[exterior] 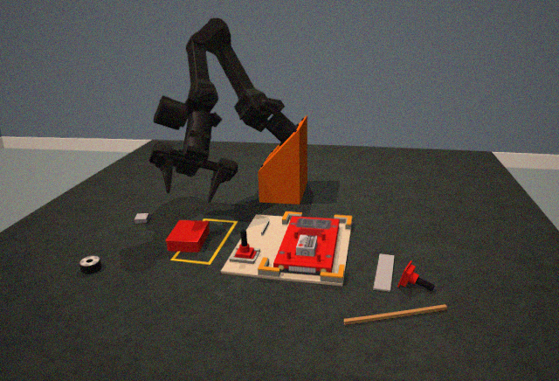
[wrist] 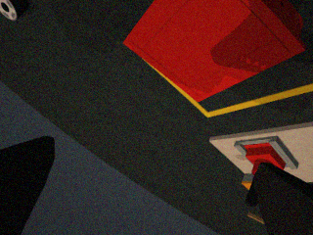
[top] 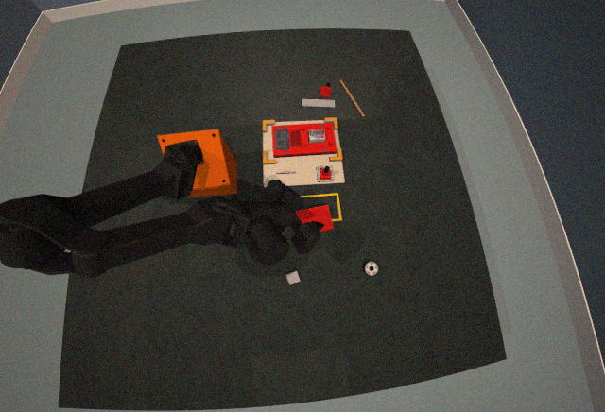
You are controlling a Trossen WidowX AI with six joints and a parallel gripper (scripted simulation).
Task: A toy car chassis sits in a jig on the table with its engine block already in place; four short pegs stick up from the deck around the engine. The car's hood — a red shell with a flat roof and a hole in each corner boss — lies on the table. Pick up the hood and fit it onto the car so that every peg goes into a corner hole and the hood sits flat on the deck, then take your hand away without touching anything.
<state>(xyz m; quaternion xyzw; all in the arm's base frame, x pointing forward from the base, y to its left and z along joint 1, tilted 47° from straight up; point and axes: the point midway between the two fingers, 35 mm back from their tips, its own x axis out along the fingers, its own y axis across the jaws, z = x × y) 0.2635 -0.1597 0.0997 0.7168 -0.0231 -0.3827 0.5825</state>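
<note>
The red hood lies 8 cm below my gripper tip, 1 cm to the right of it and 1 cm ahead of it. The rest, counted from my gripper tip: grey engine block (26 cm to the left, 7 cm below, 6 cm ahead); wooden stick (41 cm to the left, 22 cm ahead, 10 cm below); white bar (40 cm to the left, 10 cm below, 9 cm ahead).
</note>
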